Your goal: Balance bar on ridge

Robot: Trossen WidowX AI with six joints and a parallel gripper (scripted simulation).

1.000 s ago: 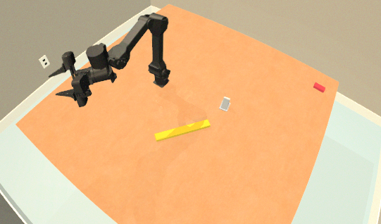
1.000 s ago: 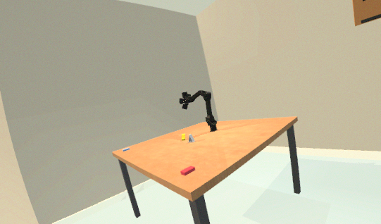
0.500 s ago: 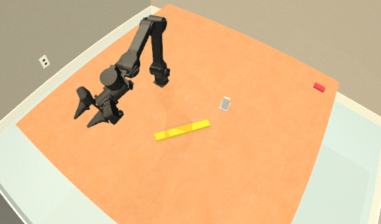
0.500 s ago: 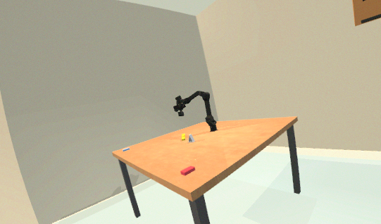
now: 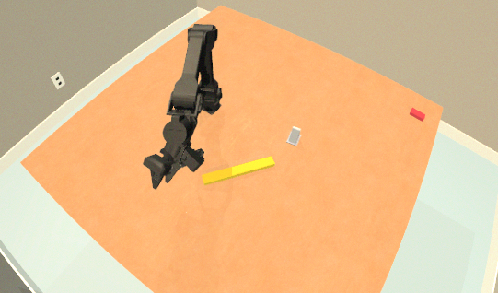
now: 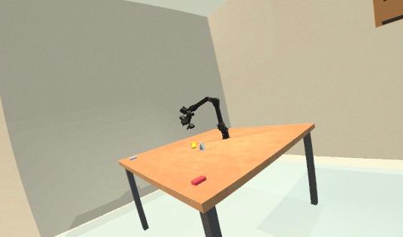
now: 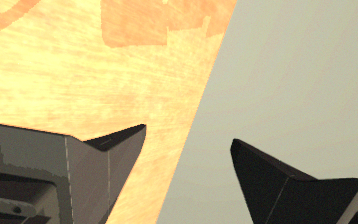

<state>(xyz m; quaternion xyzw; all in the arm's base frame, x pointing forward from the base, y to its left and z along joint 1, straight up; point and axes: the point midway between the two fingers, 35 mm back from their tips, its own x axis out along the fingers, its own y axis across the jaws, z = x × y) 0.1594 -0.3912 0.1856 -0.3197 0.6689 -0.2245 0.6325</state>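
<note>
Right now my gripper tip is 100 mm short of the yellow bar, 240 mm to the right of it and 150 mm above it. The rest, counted from my gripper tip: red block: 580 mm ahead, 920 mm to the left, 150 mm below; then blue piece: 580 mm ahead, 80 mm to the right, 150 mm below.
</note>
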